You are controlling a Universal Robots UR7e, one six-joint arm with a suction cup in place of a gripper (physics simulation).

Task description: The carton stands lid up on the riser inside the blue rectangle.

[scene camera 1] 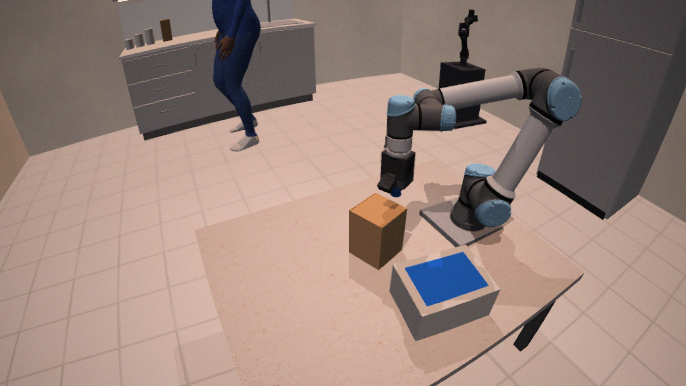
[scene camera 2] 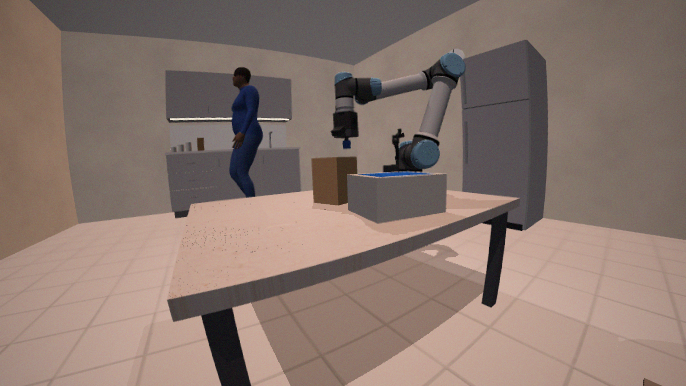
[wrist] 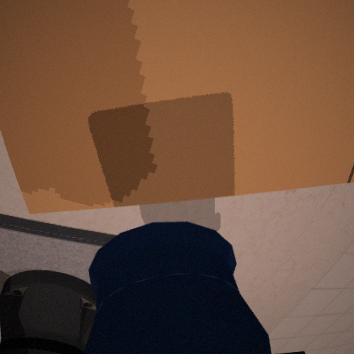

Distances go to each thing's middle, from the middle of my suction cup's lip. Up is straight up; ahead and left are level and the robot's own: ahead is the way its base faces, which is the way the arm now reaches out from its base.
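Labels:
Measured from my suction cup, the brown carton [scene camera 1: 376, 225] is 140 mm below it and 60 mm ahead of it. I also see the grey riser [scene camera 2: 390, 196], which is 170 mm below my suction cup and 300 mm to the left of it. Going by their middles, of the things named here the brown carton is the nearest to my suction cup.

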